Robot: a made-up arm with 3 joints.
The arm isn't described. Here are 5 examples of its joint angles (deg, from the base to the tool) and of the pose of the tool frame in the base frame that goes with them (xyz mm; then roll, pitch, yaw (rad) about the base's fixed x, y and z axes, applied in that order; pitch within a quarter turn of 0, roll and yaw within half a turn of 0).
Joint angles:
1: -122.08 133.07 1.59
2: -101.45 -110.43 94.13
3: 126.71 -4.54 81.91
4: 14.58 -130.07 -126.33
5: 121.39 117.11 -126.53
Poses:
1: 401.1 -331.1 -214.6 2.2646 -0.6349 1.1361
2: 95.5 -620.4 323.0 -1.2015 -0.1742 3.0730
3: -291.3 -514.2 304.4 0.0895 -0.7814 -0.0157
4: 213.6 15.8 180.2 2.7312 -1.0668 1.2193
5: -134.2 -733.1 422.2 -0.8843 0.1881 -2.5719
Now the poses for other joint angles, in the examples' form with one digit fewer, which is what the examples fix.
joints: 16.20 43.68 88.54
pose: 254 -260 326 -0.706 1.269 0.059
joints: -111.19 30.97 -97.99
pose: 277 -725 421 0.518 0.249 -0.074
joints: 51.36 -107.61 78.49
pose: -241 -640 114 1.713 0.720 -0.256
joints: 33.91 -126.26 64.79
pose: -344 -555 230 1.449 1.100 -0.860
